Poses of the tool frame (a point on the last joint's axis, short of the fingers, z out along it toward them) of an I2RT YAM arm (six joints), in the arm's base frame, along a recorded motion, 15 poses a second.
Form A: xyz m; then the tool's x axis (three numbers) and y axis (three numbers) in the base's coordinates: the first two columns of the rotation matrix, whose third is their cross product.
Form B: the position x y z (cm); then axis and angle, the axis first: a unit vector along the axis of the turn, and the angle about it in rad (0 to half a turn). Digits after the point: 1 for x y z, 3 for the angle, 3 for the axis.
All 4 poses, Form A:
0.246, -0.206, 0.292, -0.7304, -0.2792, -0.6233, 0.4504, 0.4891, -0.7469
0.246, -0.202, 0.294, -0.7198, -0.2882, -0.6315, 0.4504, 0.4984, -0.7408
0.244, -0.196, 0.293, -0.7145, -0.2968, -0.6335, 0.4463, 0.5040, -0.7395
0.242, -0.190, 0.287, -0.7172, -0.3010, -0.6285, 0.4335, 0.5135, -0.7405
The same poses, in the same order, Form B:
24.6, -20.6, 29.2, 0.059, 0.840, -0.539, 2.399
24.6, -20.2, 29.4, 0.056, 0.842, -0.536, 2.382
24.4, -19.6, 29.3, 0.052, 0.843, -0.535, 2.373
24.2, -19.0, 28.7, 0.045, 0.847, -0.530, 2.376

